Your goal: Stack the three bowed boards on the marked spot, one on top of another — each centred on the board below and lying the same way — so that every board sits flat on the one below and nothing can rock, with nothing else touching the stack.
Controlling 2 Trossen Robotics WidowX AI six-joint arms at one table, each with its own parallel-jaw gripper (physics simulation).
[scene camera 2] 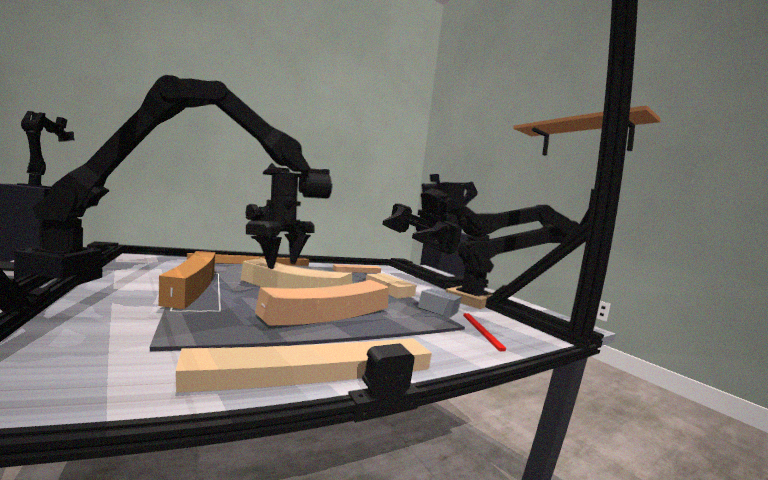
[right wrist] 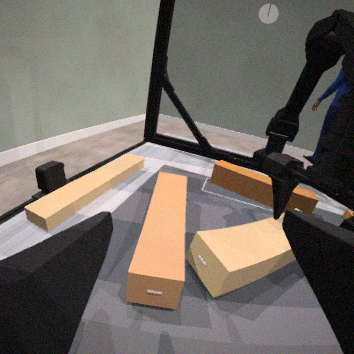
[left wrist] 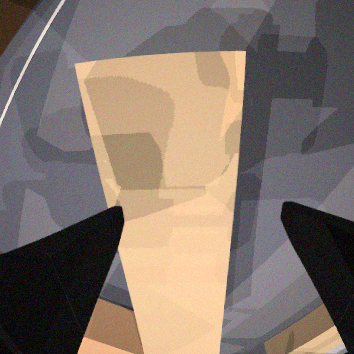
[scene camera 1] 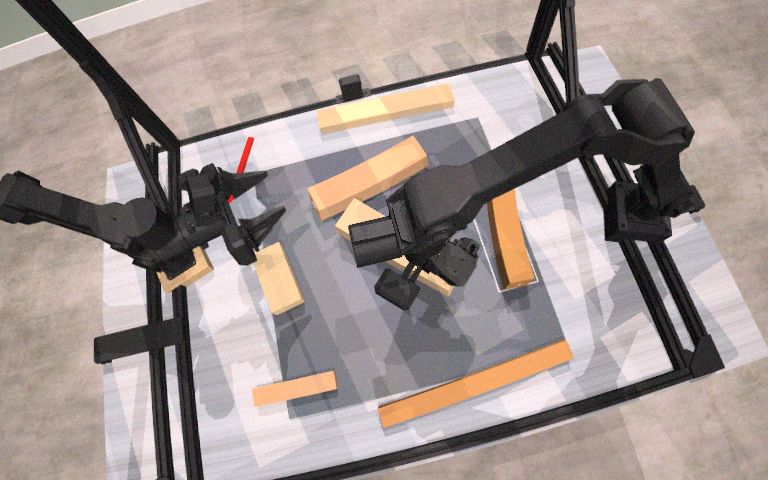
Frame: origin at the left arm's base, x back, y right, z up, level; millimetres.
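Seen in the pictures: left gripper, fingertip midpoint: (scene camera 2: 282, 266) (left wrist: 202, 212) (scene camera 1: 416, 263); right gripper, fingertip midpoint: (scene camera 2: 397, 229) (right wrist: 198, 219) (scene camera 1: 275, 189); left arm's base, link origin: (scene camera 2: 60, 249) (scene camera 1: 643, 207); right arm's base, link origin: (scene camera 2: 472, 291) (scene camera 1: 177, 259).
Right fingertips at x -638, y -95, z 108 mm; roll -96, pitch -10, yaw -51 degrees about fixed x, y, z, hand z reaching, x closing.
Pixels of each thing's top centre, then the offset from my right fingertips to it.
- dark orange bowed board, top centre: (scene camera 1: 510, 215) (scene camera 2: 191, 262) (right wrist: 263, 177) dx +394, dy +49, dz -109 mm
- pale bowed board, top centre: (left wrist: 174, 295) (right wrist: 273, 228) (scene camera 1: 397, 240) (scene camera 2: 297, 265) dx +198, dy -25, dz -104 mm
- salmon bowed board, top centre: (right wrist: 167, 206) (scene camera 2: 329, 287) (scene camera 1: 368, 171) dx +122, dy +110, dz -109 mm
- long pale bar, top centre: (scene camera 2: 316, 353) (right wrist: 98, 175) (scene camera 1: 385, 104) dx +124, dy +297, dz -142 mm
- long orange bar, top centre: (scene camera 1: 477, 383) (scene camera 2: 251, 255) dx +361, dy -246, dz -138 mm
- short salmon bar, top centre: (scene camera 1: 293, 389) (scene camera 2: 357, 266) dx +56, dy -301, dz -144 mm
- pale block, top centre: (left wrist: 320, 345) (scene camera 1: 275, 276) (scene camera 2: 390, 279) dx -19, dy -112, dz -132 mm
- grey block, top centre: (scene camera 1: 243, 208) (scene camera 2: 441, 291) dx -113, dy +9, dz -121 mm
- red stick, top centre: (scene camera 2: 482, 328) (scene camera 1: 239, 171) dx -170, dy +112, dz -160 mm
A dark orange bowed board (scene camera 1: 509, 243) (scene camera 2: 186, 283) (right wrist: 255, 185) lies over the white outline (scene camera 1: 500, 290) (scene camera 2: 219, 291) (left wrist: 35, 47) (right wrist: 235, 198), part of which shows beside it. A pale bowed board (scene camera 1: 355, 215) (scene camera 2: 300, 275) (left wrist: 175, 270) (right wrist: 245, 247) lies mid-mat, partly hidden by the left arm in scene camera 1. A salmon bowed board (scene camera 1: 370, 175) (scene camera 2: 322, 302) (right wrist: 160, 230) lies beside it. My left gripper (scene camera 2: 282, 264) (left wrist: 202, 212) is open, pointing down low over the pale board, which is nearer one fingertip. My right gripper (scene camera 1: 275, 191) (scene camera 2: 410, 227) is open and empty, away from the boards.
A long pale bar (scene camera 1: 390, 107) (scene camera 2: 271, 365) lies at one table edge, a long orange bar (scene camera 1: 475, 384) at the opposite edge. A short salmon bar (scene camera 1: 294, 388), pale block (scene camera 1: 279, 278), grey block (scene camera 2: 438, 302) and red stick (scene camera 1: 245, 155) (scene camera 2: 484, 332) lie around the mat.
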